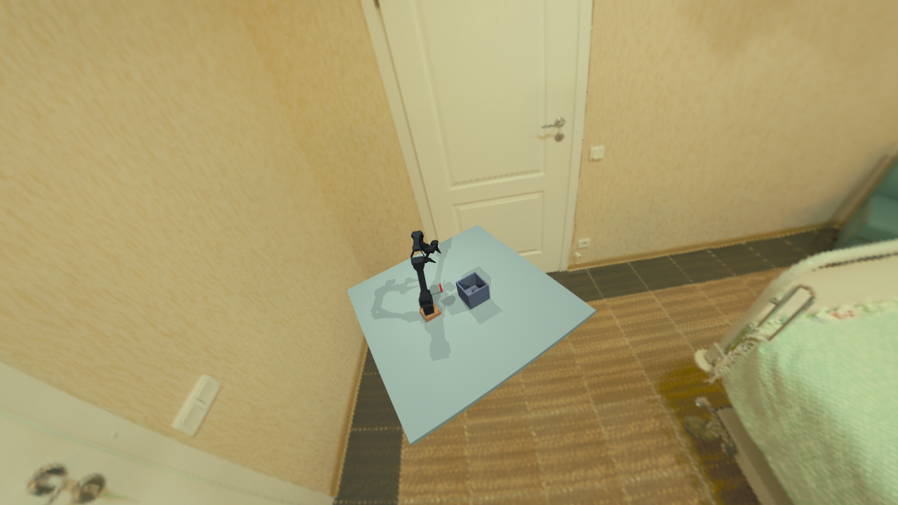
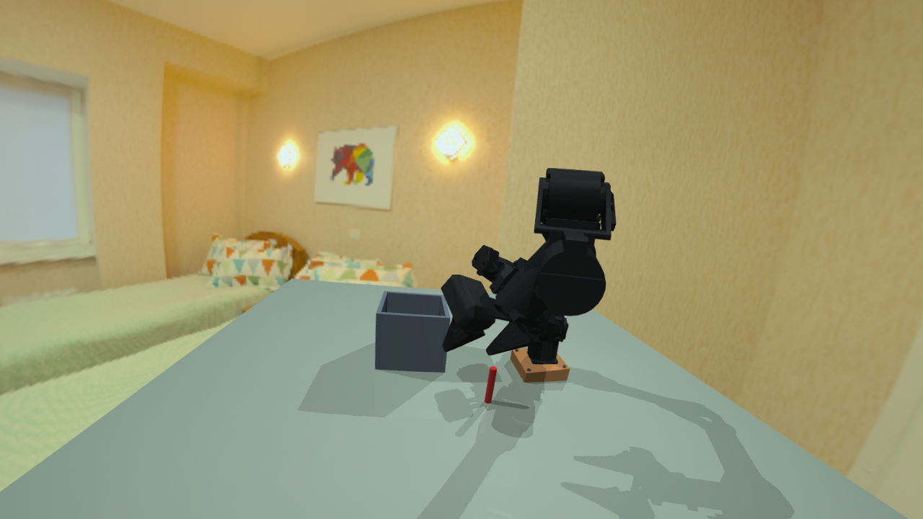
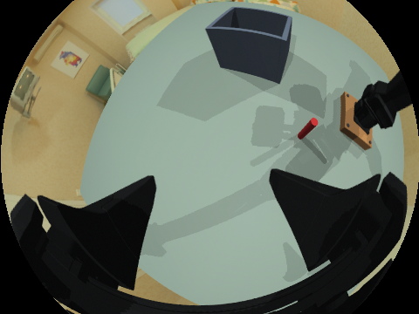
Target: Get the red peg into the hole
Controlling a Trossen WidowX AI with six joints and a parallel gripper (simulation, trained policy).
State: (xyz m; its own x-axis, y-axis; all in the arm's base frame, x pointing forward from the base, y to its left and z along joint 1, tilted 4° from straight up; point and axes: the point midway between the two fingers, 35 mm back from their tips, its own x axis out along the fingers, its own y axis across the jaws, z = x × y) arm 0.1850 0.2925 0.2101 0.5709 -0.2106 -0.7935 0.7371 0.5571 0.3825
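Now: the small red peg 70 mm behind my gripper tip, 140 mm to the right of it and 150 mm below it. From my gripper tip the other things lie so: plate 110 mm ahead, 310 mm to the right, 140 mm below.
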